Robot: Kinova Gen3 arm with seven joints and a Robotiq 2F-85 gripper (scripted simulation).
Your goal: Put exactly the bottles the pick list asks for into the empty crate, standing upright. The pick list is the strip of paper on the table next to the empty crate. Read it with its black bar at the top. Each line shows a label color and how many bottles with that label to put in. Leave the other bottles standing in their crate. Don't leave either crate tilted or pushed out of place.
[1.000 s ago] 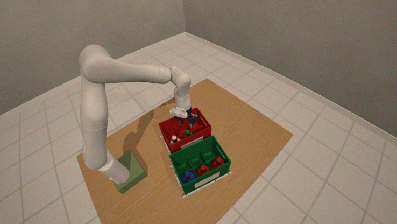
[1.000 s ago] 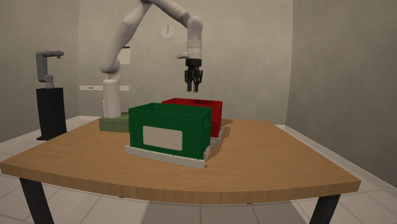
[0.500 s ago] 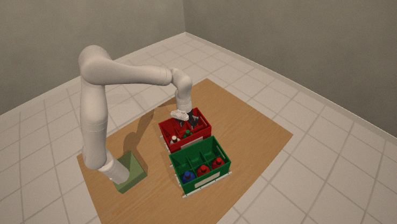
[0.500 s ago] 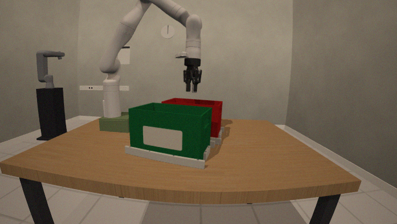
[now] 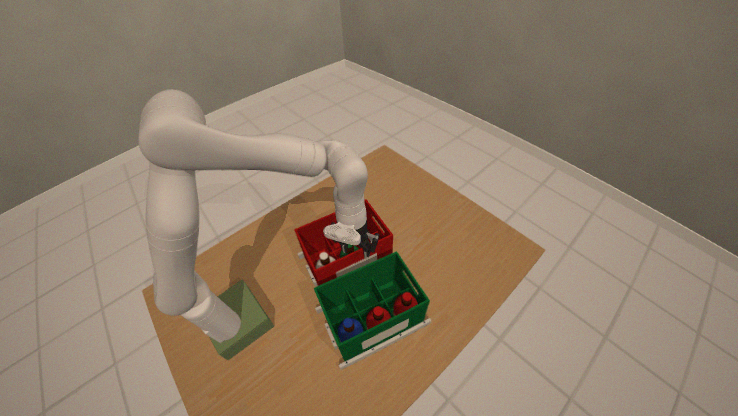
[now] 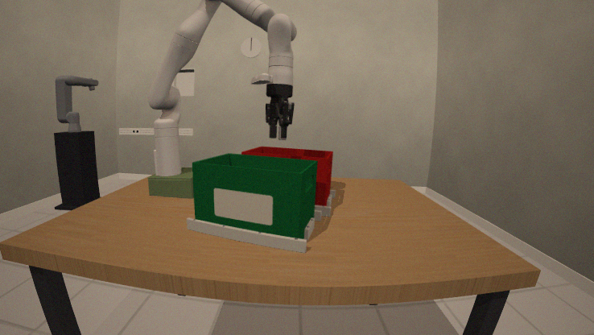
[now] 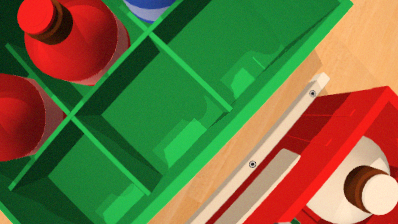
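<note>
My gripper is now 15 cm above the red-label bottle, 14 cm to the left of it and 8 cm past it. Round my hand: green crate 16 cm below, 10 cm to the right, 6 cm behind; then green-label bottle 15 cm below, 7 cm to the left, 4 cm ahead; then white-labelled bottle 15 cm below, 10 cm to the left, 4 cm behind.
</note>
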